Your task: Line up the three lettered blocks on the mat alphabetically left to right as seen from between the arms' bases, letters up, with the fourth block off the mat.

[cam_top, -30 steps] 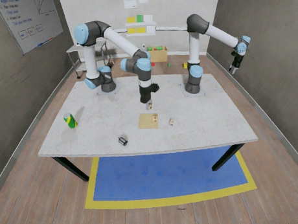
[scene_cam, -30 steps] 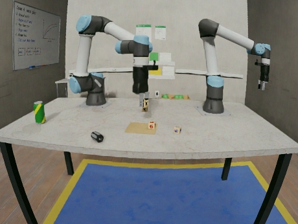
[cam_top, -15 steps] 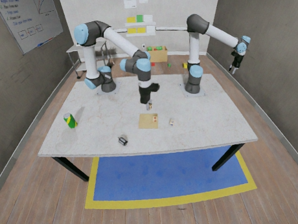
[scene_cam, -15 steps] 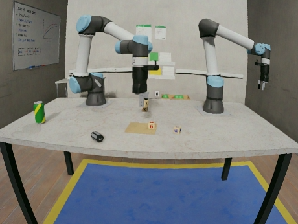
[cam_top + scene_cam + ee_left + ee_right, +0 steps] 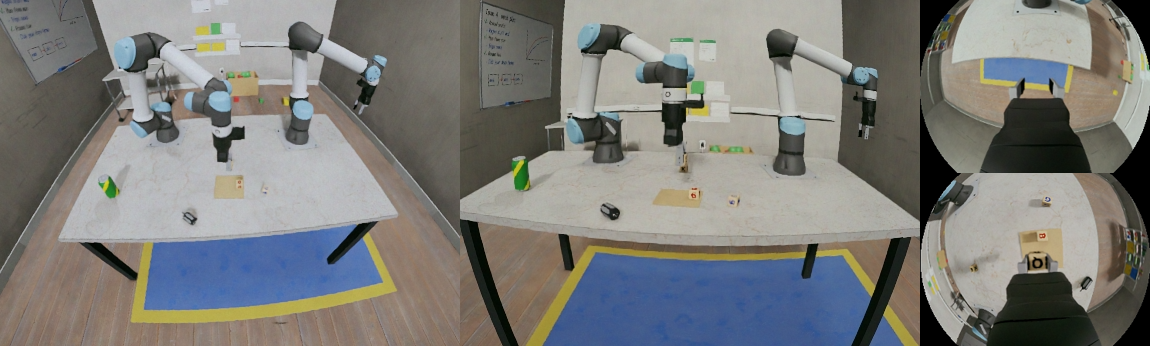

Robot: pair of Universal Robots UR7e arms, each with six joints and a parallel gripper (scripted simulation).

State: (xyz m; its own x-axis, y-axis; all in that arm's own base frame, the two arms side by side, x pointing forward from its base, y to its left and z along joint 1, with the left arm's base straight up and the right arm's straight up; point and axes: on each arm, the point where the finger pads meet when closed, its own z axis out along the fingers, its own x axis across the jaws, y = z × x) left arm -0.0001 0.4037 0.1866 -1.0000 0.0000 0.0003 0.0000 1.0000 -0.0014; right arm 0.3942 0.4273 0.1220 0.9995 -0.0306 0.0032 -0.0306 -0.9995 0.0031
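Observation:
Now: right hand 20 mm short of the tan mat and 120 mm above it. Also, from my right hand: black mouse-like object 210 mm ahead, 160 mm to the right, 100 mm below; blue-marked block 50 mm ahead, 170 mm to the left, 110 mm below; yellow can 100 mm ahead, 580 mm to the right, 60 mm below.

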